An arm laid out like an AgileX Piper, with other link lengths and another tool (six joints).
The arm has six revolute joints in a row. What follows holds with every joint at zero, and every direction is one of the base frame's.
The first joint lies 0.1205 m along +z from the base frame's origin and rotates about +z.
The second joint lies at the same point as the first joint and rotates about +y.
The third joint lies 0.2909 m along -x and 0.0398 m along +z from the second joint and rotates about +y.
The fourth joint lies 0.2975 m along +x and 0.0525 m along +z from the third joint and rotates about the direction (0.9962, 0, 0.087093).
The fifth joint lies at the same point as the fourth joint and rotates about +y.
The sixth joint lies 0.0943 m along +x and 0.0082 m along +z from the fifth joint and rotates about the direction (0.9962, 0, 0.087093).
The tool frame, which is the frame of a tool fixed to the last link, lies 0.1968 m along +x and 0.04 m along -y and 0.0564 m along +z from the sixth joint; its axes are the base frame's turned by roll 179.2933, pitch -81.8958 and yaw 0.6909 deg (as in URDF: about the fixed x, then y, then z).
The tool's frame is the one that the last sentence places.
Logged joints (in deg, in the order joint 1, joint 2, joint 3, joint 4, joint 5, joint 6), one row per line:
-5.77, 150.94, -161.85, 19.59, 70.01, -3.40
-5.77, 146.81, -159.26, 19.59, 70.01, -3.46
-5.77, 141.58, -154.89, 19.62, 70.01, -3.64
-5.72, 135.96, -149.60, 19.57, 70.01, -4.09
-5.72, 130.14, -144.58, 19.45, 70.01, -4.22
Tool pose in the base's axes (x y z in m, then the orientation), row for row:
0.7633, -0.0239, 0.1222, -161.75, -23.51, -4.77
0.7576, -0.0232, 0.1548, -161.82, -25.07, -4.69
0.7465, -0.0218, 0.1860, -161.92, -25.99, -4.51
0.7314, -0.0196, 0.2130, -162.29, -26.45, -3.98
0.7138, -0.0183, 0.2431, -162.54, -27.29, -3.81
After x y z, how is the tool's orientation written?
As angles about the fixed x, y, z axes (roll, pitch, yaw), in degrees.
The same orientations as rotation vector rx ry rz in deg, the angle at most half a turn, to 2 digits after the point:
-159.49, 1.31, -34.21
-159.18, 0.85, -36.38
-159.02, 0.42, -37.64
-159.16, -0.30, -38.22
-159.14, -0.64, -39.40

